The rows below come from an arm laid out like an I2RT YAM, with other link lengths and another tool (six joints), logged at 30 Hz.
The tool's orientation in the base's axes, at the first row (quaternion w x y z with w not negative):
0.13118, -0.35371, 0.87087, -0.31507
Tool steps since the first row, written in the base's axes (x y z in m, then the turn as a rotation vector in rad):
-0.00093, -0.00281, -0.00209, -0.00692, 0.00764, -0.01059
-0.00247, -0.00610, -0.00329, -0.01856, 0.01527, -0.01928
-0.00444, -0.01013, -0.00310, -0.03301, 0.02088, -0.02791
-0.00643, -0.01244, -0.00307, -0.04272, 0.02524, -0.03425
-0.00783, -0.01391, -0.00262, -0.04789, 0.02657, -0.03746
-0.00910, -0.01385, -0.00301, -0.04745, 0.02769, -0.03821
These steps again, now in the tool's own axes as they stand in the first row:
0.00264, 0.00029, 0.00246, -0.00033, 0.01470, 0.00152
0.00605, 0.00007, 0.00419, 0.00272, 0.03069, -0.00055
0.01027, -0.00123, 0.00499, 0.00918, 0.04702, -0.00301
0.01331, -0.00146, 0.00512, 0.01312, 0.05867, -0.00452
0.01534, -0.00181, 0.00482, 0.01590, 0.06422, -0.00500
0.01620, -0.00085, 0.00452, 0.01481, 0.06509, -0.00473

